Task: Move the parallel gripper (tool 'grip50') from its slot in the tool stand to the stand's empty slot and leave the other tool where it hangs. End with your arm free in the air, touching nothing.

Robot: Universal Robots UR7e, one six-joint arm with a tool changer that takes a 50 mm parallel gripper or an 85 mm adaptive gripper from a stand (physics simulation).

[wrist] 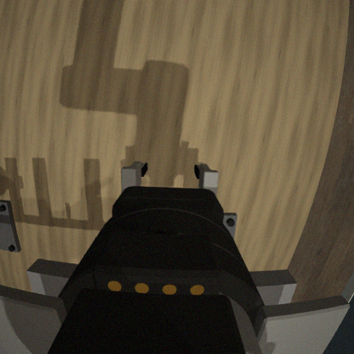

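My gripper, the parallel gripper (171, 170), hangs below the wrist with its black body filling the lower middle of the wrist view. Its two grey fingers with black pads stand apart with nothing between them, so it is open. Light grey plates flank the body: a larger wing (306, 322) low at the right, a matching one at the left, and smaller grey arms of the tool stand (275, 280) (50, 274) just beyond them on both sides. Whether the tool touches those arms is hidden. The other tool does not show.
A grey foot plate with dark screws (7, 230) lies at the left edge, and another (230, 223) shows partly behind the body at the right. Shadows of the arm and stand fall on the wooden table top (260, 100). A darker brown band (330, 200) runs down the right.
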